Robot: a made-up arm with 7 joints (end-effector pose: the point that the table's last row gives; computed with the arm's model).
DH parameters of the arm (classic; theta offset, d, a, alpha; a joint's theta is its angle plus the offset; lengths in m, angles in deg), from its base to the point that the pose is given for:
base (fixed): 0 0 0 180
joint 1: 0 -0.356 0 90
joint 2: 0 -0.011 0 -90
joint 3: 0 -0.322 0 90
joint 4: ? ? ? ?
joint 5: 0 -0.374 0 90
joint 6: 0 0 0 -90
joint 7: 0 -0.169 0 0
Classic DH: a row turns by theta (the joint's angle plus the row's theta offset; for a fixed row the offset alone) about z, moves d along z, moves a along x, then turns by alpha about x.
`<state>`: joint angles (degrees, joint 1 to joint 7).
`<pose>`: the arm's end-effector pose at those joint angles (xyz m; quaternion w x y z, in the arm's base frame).
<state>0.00 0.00 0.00 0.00 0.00 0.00 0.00</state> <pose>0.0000 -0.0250 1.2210 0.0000 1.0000 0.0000 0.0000</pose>
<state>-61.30 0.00 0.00 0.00 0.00 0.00 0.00</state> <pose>0.0219 -0.0120 1.2210 0.0000 0.8603 0.5098 0.0000</pose>
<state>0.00 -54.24 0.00 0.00 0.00 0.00 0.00</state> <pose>-0.7019 -0.0250 0.8615 0.0000 0.8901 0.0000 0.4559</pose>
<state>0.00 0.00 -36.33 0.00 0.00 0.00 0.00</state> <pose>0.0083 -0.0223 1.2210 0.0000 0.9502 0.3118 0.0000</pose>
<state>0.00 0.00 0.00 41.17 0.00 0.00 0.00</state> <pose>0.3575 -0.0250 1.0867 0.0000 0.9362 0.0000 -0.3516</pose>
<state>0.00 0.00 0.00 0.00 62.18 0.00 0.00</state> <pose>0.0000 -0.0250 1.2210 0.0000 0.8564 -0.5164 0.0000</pose>
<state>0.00 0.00 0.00 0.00 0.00 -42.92 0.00</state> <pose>-0.1151 -0.0250 1.1758 0.0000 0.9307 0.0000 0.3659</pose>
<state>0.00 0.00 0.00 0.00 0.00 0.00 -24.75</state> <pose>0.0000 -0.0250 1.2210 0.0000 0.9768 0.2143 0.0000</pose>
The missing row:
joint 4: 0 -0.014 0 -90
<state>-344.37 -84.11 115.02 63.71 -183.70 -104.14 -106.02</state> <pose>-0.4181 -0.2418 0.2301 0.4125 -0.6563 -0.0576 0.6291</pose>
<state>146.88 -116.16 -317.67 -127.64 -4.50 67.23 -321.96</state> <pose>0.1677 -0.2319 -0.0168 0.6609 -0.3536 -0.0237 0.6615</pose>
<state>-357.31 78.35 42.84 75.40 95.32 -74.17 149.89</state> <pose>0.4768 -0.2042 0.0463 0.7566 0.1468 -0.2342 0.5926</pose>
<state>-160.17 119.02 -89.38 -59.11 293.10 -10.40 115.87</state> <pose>-0.3045 0.6213 0.0379 0.5111 0.3562 0.4438 -0.6442</pose>
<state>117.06 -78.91 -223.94 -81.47 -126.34 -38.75 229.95</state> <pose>0.5372 0.1699 0.7236 0.1102 0.7796 -0.1416 -0.6000</pose>
